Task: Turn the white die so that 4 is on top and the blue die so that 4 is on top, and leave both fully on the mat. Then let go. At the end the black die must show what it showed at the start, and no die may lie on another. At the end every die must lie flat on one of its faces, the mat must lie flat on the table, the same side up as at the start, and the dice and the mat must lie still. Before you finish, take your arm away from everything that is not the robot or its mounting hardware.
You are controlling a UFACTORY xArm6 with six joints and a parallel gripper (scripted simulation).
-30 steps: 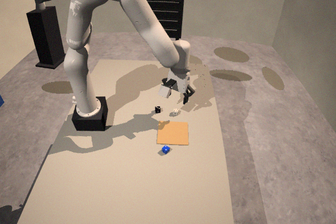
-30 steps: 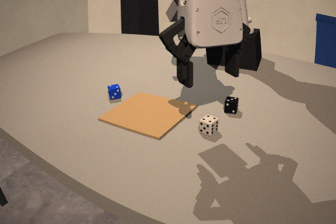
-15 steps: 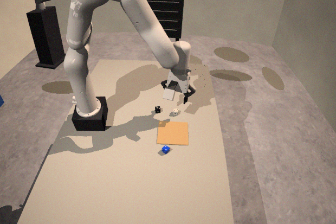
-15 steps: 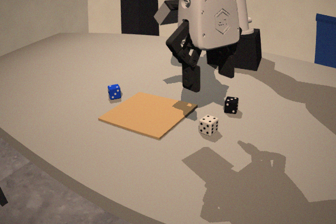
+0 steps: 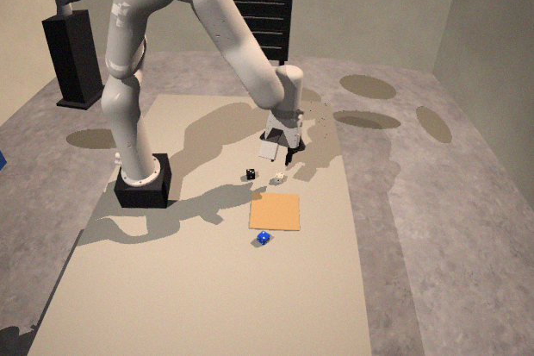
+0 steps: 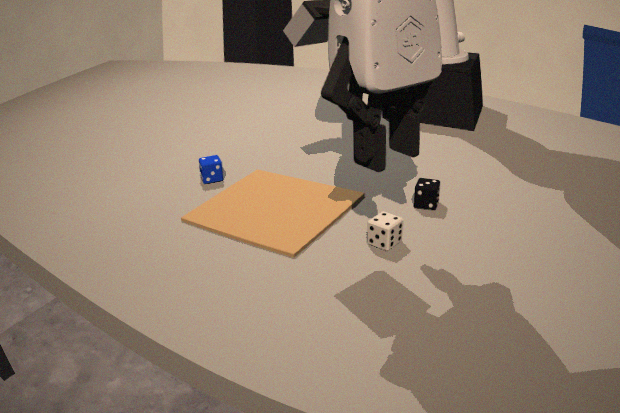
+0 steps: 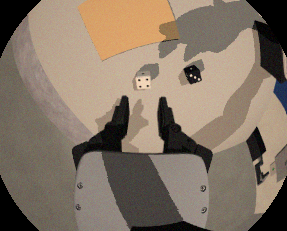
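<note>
Right now my hand is 90 mm above the white die. Also, from my hand: blue die 240 mm to the right, 90 mm below; orange mat 10 mm ahead, 130 mm to the right, 100 mm below; black die 90 mm behind, 10 mm to the right, 90 mm below.
</note>
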